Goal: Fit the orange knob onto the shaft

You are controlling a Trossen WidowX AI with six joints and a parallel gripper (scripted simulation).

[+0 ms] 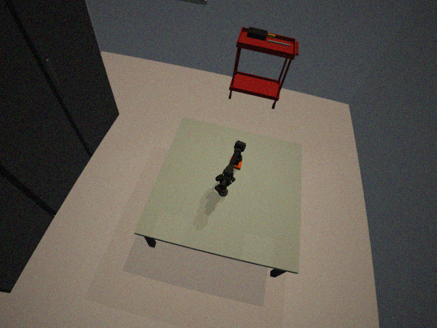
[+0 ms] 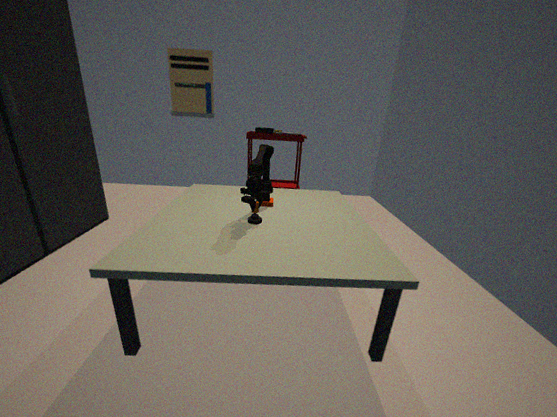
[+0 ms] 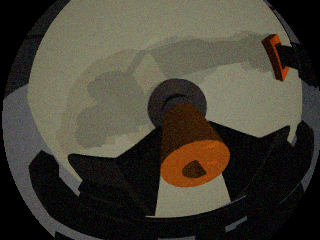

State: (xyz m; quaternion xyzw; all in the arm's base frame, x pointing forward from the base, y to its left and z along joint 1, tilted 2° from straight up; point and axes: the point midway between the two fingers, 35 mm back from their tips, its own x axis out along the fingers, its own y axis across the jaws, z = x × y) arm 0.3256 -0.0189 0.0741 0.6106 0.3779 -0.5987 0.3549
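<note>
My gripper tip is now 2 cm below the orange knob. Round my gripper tip: round pedestal: 4 cm below.
</note>
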